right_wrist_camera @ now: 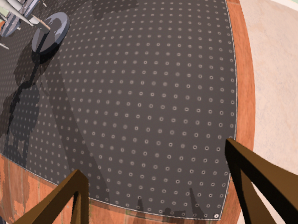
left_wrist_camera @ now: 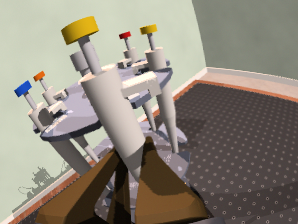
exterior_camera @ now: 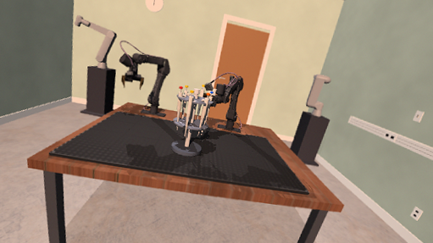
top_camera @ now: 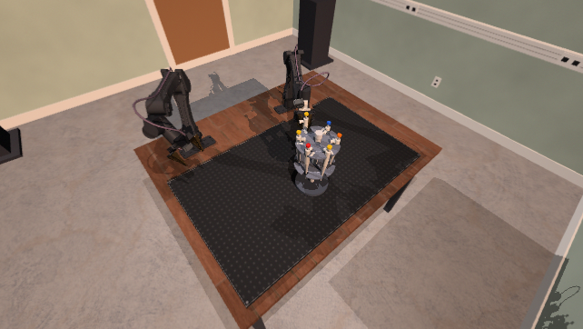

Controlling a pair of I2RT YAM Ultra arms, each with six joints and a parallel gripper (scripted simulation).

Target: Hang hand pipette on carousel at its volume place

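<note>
The pipette lies 2 cm below my left hand, 1 cm to the right of it and 1 cm behind it.
</note>
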